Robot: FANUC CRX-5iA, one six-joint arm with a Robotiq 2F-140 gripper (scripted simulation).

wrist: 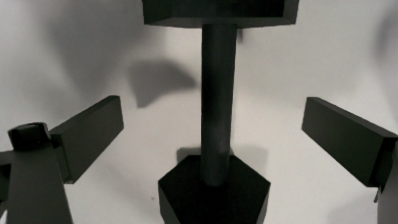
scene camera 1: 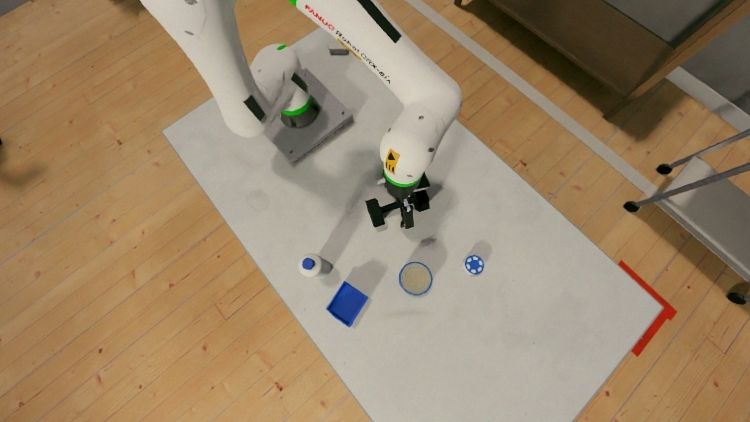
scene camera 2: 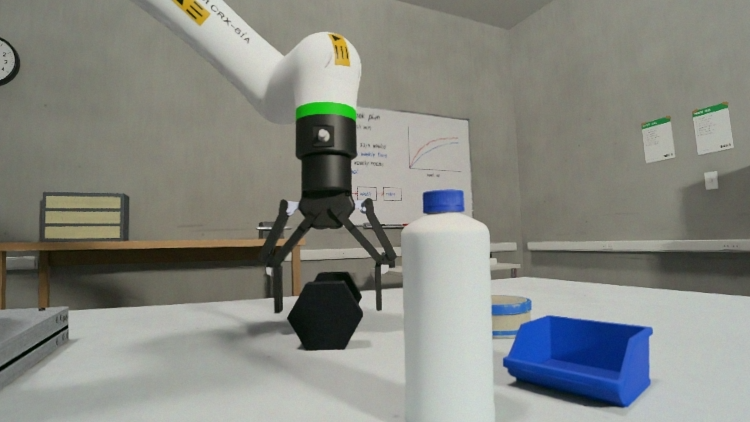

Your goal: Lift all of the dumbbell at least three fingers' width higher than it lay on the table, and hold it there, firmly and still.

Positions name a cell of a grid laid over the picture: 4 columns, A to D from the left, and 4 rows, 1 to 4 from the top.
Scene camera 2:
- my gripper: B3
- black dumbbell: B3
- blue bin: D4
